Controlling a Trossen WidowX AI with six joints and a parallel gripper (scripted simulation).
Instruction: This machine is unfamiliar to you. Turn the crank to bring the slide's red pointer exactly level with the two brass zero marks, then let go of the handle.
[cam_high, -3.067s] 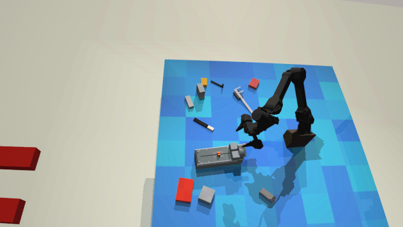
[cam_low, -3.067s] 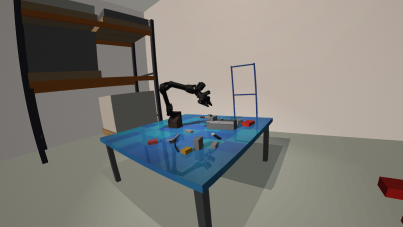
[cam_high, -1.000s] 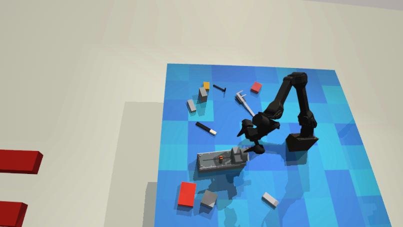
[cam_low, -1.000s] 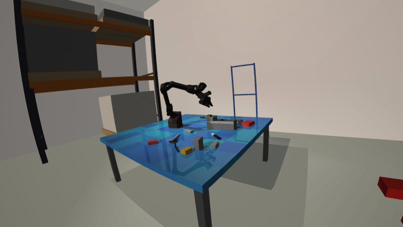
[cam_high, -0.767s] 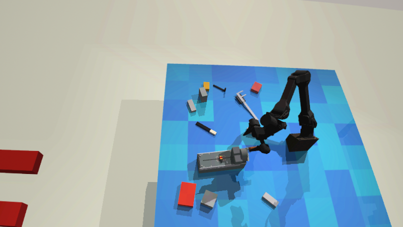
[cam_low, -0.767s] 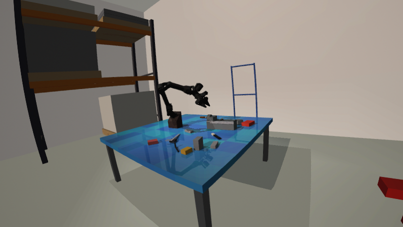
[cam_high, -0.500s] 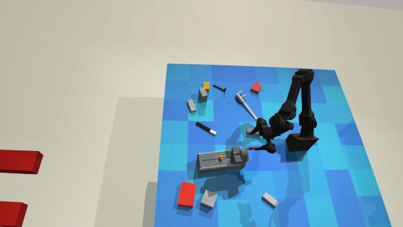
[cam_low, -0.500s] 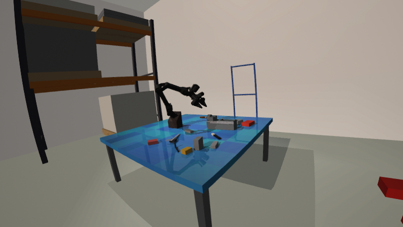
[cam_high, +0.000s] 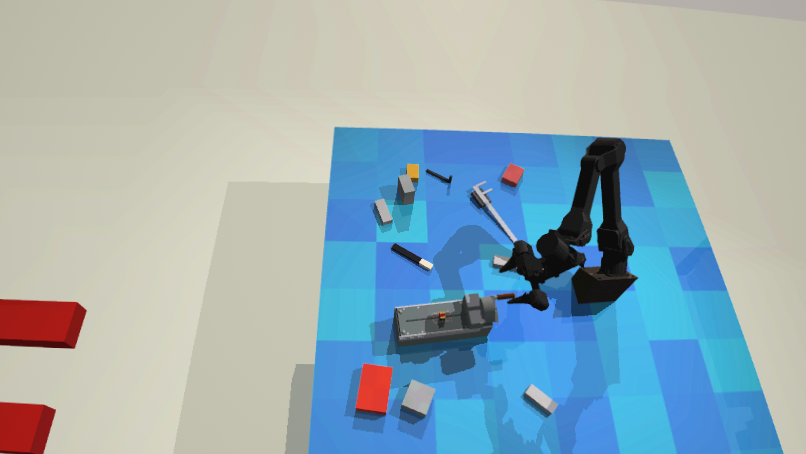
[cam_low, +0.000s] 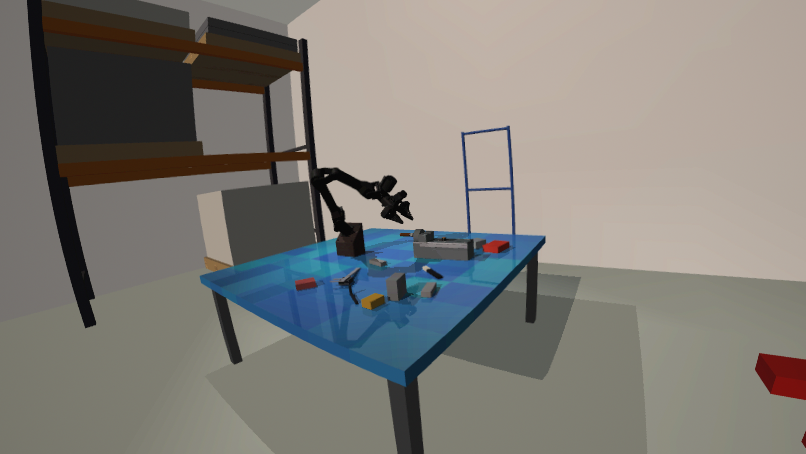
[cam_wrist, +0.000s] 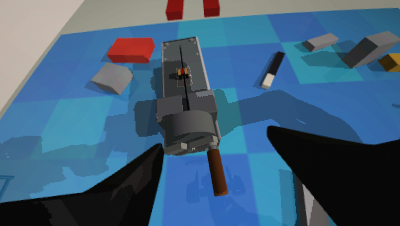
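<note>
Right now my gripper tip is 20 mm past the brown crank handle and 60 mm above it. Round my gripper tip: red block 160 mm behind, 500 mm to the right, 160 mm below; then red pointer 160 mm ahead, 40 mm to the left, 80 mm below; then black key 80 mm ahead, 490 mm to the right, 150 mm below.
</note>
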